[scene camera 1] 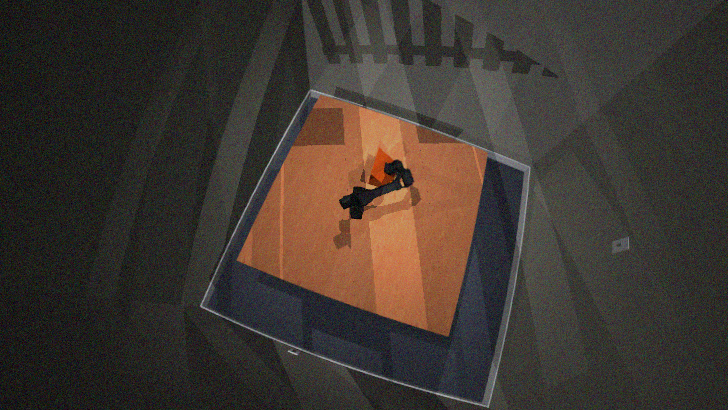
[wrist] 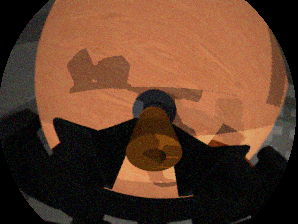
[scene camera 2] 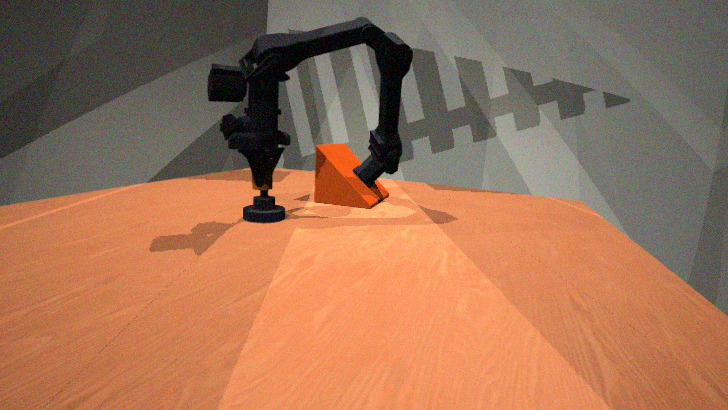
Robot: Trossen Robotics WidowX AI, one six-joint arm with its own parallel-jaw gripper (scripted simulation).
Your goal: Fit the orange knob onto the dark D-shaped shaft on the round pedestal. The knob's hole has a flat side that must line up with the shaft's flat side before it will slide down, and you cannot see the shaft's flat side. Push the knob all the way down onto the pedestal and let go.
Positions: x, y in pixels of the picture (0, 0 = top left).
Labels:
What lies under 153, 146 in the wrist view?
An orange knob.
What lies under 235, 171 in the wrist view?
The gripper.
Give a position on a dark round pedestal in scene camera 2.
263, 211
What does the gripper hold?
An orange knob.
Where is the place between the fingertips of the gripper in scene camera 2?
262, 184

